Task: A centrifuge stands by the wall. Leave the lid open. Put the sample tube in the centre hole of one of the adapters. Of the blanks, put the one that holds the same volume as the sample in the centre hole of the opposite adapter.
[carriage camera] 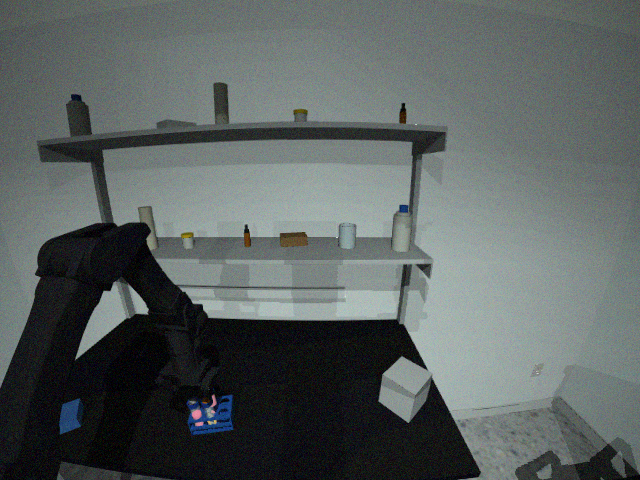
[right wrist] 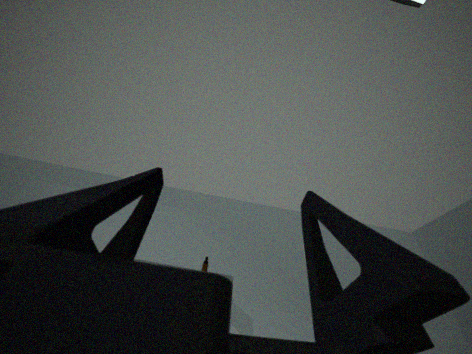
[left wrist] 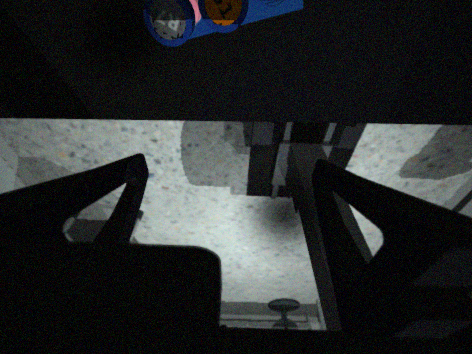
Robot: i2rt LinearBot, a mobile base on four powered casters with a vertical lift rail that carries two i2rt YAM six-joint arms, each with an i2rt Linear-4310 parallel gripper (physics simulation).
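Frame: origin at the left arm's base, x up, y right, z ahead, level; centimetres.
Where they show: left gripper, fingertip midpoint: (carriage camera: 192, 396) (left wrist: 230, 165); right gripper, fingertip midpoint: (right wrist: 234, 187).
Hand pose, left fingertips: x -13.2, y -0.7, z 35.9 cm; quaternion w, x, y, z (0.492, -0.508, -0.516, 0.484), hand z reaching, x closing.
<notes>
After its pixels a point has its place.
A blue tube rack (carriage camera: 227, 426) @[x -33.9, y 3.0, z 42.5 cm] (left wrist: 280, 8) @[x -28.5, y 3.0, z 41.9 cm] stands on the black table. It holds capped tubes with pink and yellow parts. A grey-capped tube (left wrist: 169, 24) @[x -22.4, y -5.5, z 41.2 cm] and an orange-capped tube (left wrist: 223, 9) @[x -22.4, y -1.7, z 42.2 cm] show at the top of the left wrist view. The grey cap's marking is hard to read. My left gripper (carriage camera: 195, 395) @[x -13.2, y -0.7, z 35.9 cm] (left wrist: 230, 165) @[x -13.2, y -0.7, z 35.9 cm] is open and empty, over the back edge of the rack in the carriage camera. My right gripper (right wrist: 234, 187) @[x 43.1, y 65.3, z 5.2 cm] is open and empty, facing the wall and ceiling. I cannot make out a centrifuge or its adapters in any view.
A white box (carriage camera: 405, 388) @[x -21.6, y 58.2, z 48.7 cm] stands near the table's right edge. A blue block (carriage camera: 70, 415) @[x -30.5, y -48.4, z 35.8 cm] lies at the left, beside the left arm. A two-level shelf (carriage camera: 289, 255) @[x 11.2, y 19.6, z 78.2 cm] with bottles and jars stands behind the black table (carriage camera: 320, 361) @[x -34.5, y 31.3, z 74.2 cm]. The floor shows past the table edge.
</notes>
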